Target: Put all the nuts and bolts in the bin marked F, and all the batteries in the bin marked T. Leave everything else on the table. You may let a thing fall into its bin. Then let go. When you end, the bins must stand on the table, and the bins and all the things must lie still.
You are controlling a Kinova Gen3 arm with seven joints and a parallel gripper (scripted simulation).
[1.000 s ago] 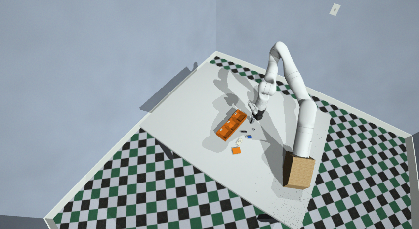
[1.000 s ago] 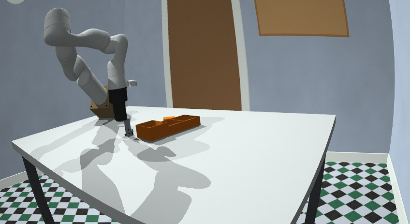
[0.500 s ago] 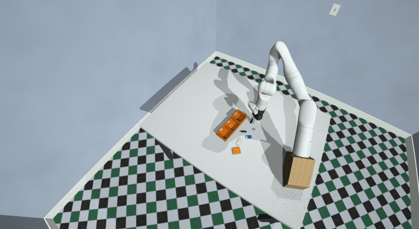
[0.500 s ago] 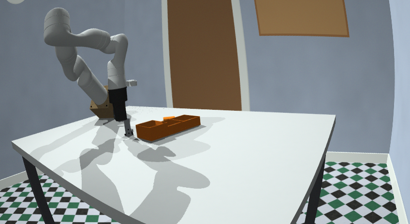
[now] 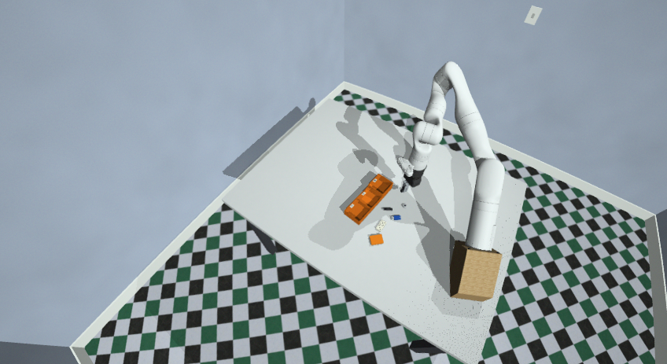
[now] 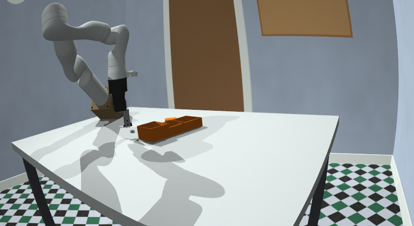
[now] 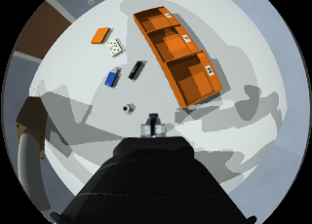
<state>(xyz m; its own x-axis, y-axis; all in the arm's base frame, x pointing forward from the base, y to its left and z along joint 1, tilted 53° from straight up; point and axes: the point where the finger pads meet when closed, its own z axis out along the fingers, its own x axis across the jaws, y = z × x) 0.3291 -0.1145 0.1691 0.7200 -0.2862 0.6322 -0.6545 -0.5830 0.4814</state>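
Right now the orange bin is 140 mm ahead of my hand, 90 mm to the left of it and 30 mm below it. Also, from my hand: bolt: 10 mm below; grey nut: 20 mm behind, 60 mm to the left, 50 mm below; black cylinder: 40 mm ahead, 100 mm to the left, 50 mm below.
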